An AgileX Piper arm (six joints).
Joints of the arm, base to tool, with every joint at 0 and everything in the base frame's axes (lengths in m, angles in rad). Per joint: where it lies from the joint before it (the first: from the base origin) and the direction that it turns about. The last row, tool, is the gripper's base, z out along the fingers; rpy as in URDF.
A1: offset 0 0 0.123 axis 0 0 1
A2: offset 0 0 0 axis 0 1 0
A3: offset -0.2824 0 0.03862 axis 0 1 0
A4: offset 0.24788 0 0.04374 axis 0.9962 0 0.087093
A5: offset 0 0 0 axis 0 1 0
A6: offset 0.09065 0 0.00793 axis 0.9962 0 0.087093
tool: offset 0 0 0 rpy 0 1.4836 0
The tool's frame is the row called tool.
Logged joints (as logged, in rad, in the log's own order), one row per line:
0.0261, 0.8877, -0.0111, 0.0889, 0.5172, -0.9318
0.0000, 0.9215, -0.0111, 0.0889, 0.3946, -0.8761
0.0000, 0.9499, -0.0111, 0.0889, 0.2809, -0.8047
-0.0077, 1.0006, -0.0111, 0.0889, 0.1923, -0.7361
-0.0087, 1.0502, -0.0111, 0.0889, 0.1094, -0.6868
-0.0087, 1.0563, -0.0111, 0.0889, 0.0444, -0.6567
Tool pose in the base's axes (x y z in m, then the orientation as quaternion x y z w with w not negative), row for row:
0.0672, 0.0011, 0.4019, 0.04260, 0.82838, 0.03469, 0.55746
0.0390, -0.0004, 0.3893, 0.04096, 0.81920, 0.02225, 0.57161
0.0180, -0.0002, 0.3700, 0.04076, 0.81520, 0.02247, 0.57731
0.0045, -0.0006, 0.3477, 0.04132, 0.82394, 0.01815, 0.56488
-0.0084, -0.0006, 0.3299, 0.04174, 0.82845, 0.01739, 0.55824
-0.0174, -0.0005, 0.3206, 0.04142, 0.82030, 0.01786, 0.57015
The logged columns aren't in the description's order. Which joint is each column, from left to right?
Columns, left to right: A4, A5, A1, A6, A2, A3.
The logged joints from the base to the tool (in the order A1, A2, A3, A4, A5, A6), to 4 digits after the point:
-0.0111, 0.5172, -0.9318, 0.0261, 0.8877, 0.0889
-0.0111, 0.3946, -0.8761, 0.0000, 0.9215, 0.0889
-0.0111, 0.2809, -0.8047, 0.0000, 0.9499, 0.0889
-0.0111, 0.1923, -0.7361, -0.0077, 1.0006, 0.0889
-0.0111, 0.1094, -0.6868, -0.0087, 1.0502, 0.0889
-0.0111, 0.0444, -0.6567, -0.0087, 1.0563, 0.0889

